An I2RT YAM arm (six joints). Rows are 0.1 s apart.
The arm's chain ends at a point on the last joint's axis. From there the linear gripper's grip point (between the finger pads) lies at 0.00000 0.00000 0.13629 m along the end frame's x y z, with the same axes.
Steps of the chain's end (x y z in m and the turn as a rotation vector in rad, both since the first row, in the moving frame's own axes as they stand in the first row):
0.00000, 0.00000, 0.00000, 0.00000, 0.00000, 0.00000
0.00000, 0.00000, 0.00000, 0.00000, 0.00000, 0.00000
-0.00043, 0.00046, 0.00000, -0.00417, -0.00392, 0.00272
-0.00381, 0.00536, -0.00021, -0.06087, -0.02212, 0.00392
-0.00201, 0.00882, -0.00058, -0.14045, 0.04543, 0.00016
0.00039, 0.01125, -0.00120, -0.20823, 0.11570, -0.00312
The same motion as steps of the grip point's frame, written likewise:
0.00000, 0.00000, 0.00000, 0.00000, 0.00000, 0.00000
0.00000, 0.00000, 0.00000, 0.00000, 0.00000, 0.00000
-0.00097, 0.00103, 0.00000, -0.00417, -0.00392, 0.00272
-0.00684, 0.01364, -0.00050, -0.06087, -0.02212, 0.00392
0.00416, 0.02789, -0.00206, -0.14045, 0.04543, 0.00016
0.01605, 0.03934, -0.00505, -0.20823, 0.11570, -0.00312

